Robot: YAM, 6 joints.
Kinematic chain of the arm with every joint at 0, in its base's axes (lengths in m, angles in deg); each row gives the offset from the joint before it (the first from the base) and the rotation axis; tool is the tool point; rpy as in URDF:
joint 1: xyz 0 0 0.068 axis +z
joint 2: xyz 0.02 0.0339 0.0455 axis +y
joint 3: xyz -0.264 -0.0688 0 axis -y
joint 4: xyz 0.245 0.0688 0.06 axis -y
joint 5: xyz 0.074 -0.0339 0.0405 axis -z
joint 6: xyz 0.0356 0 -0.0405 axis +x
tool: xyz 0 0 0 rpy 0 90 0
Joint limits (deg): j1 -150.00..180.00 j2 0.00..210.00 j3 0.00..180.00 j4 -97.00..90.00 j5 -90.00..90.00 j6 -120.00..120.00
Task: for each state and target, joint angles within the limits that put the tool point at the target. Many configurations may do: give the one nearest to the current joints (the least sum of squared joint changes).
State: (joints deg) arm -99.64 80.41 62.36 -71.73 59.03 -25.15
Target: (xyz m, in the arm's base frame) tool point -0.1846 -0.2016 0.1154
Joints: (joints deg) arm -126.11 111.30 58.14 -61.84 58.39 -25.15
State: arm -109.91 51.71 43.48 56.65 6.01 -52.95
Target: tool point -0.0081 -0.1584 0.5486
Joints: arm -92.50 59.83 70.86 56.29 1.92 -52.95
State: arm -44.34 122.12 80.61 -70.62 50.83 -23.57
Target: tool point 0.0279 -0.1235 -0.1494
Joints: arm -65.01 182.20 63.95 -56.70 49.06 -23.57
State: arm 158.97 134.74 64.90 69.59 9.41 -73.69
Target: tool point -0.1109 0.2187 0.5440
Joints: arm 119.06 82.94 83.14 83.06 15.09 -73.69
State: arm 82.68 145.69 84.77 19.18 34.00 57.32
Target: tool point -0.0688 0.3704 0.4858
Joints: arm 103.65 94.19 95.30 24.31 35.21 57.32
